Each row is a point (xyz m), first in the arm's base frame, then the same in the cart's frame.
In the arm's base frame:
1: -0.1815 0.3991 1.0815
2: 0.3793 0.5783 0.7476
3: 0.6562 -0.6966 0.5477
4: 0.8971 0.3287 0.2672
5: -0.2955 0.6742 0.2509
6: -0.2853 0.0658 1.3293
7: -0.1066 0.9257 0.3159
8: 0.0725 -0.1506 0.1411
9: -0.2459 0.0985 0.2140
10: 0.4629 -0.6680 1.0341
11: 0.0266 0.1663 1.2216
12: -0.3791 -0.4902 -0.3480
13: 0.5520 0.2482 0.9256
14: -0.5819 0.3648 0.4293
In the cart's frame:
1: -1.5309 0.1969 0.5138
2: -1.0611 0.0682 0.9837
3: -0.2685 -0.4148 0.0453
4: -0.3324 -0.0769 1.0796
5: -1.0569 0.8886 0.7885
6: -1.6435 0.0066 0.1472
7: -1.1101 0.7956 1.0913
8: -0.4639 0.4303 0.2727
9: -0.7782 0.6903 0.3214
10: -0.7515 -0.5746 -0.0809
11: -1.4425 -0.1137 0.4004
12: -0.1825 0.9471 -0.1880
13: -0.9817 -0.2727 0.7647
14: -1.2177 0.8788 0.3600

